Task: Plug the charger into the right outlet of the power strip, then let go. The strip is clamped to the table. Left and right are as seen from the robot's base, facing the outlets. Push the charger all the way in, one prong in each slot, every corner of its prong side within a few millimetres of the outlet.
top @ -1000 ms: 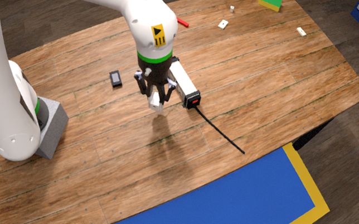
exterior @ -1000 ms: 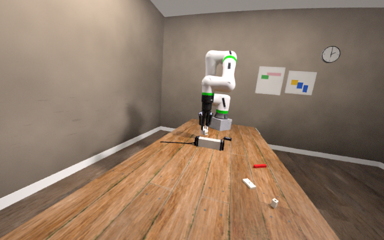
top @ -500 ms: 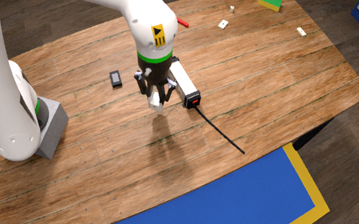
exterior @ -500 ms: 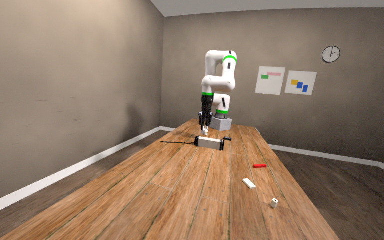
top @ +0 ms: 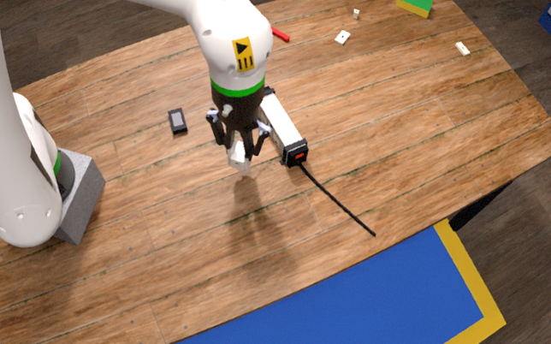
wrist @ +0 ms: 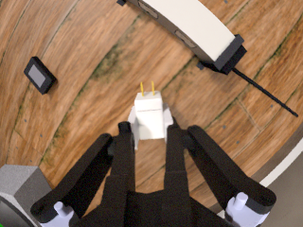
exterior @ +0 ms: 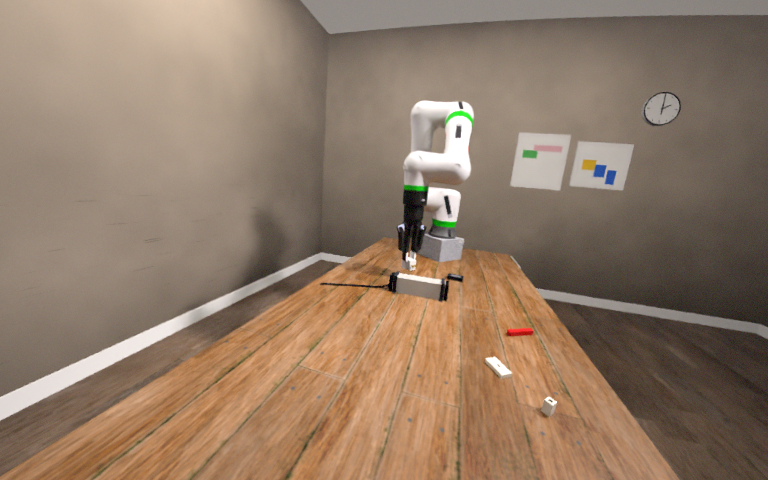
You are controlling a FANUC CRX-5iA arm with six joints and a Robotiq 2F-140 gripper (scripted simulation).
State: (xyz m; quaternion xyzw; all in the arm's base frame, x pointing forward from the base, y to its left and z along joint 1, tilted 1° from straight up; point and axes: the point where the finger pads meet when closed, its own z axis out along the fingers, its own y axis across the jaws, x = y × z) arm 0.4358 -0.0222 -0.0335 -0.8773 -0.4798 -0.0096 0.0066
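My hand is 10 mm to the right of the white charger, 10 mm short of it and 10 mm above it.
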